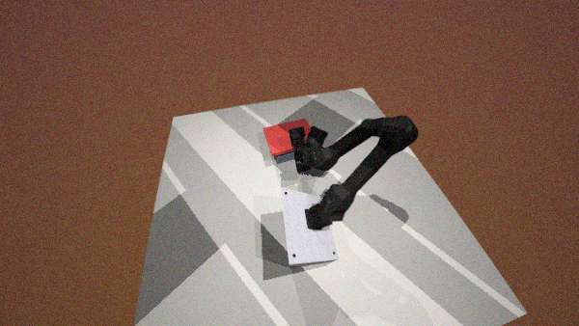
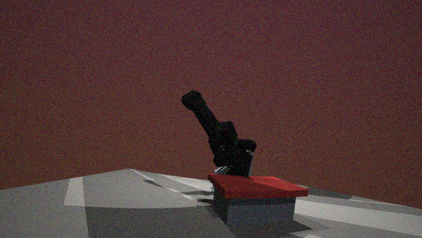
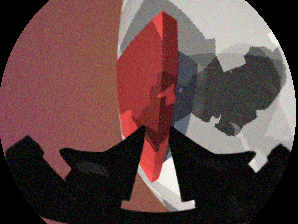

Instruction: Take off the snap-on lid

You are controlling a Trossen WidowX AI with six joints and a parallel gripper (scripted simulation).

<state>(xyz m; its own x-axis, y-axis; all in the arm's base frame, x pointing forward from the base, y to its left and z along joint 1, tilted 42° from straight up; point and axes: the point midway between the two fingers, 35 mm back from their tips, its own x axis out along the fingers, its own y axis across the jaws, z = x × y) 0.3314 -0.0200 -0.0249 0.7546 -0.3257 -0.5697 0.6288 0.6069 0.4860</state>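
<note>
Now: gripper tip 80 mm short of the lid and 20 mm to the right of it. Round my gripper tip: storage box (70 mm ahead, 50 mm below, 10 mm to the left).
</note>
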